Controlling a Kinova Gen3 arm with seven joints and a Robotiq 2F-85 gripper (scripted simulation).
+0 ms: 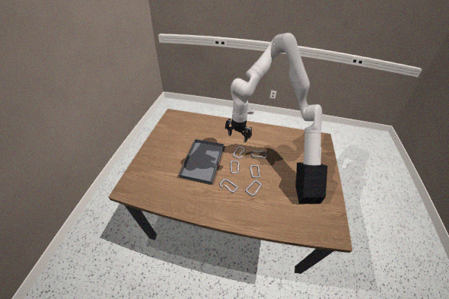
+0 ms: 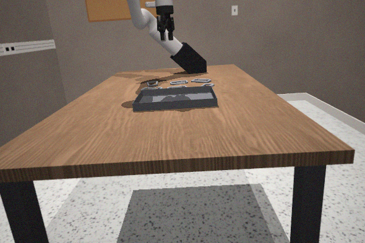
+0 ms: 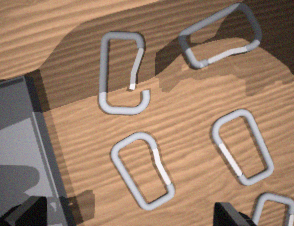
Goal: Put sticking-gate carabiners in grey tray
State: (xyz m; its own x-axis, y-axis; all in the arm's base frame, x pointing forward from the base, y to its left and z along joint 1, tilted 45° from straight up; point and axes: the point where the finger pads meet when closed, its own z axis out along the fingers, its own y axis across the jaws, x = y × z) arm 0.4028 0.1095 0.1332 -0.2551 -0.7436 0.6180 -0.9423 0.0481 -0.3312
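My hand is 220 mm above the grey tray, 200 mm short of it and 40 mm to the right of it. Also, from my hand: carabiner gate: 230 mm below, 170 mm behind, 140 mm to the left.
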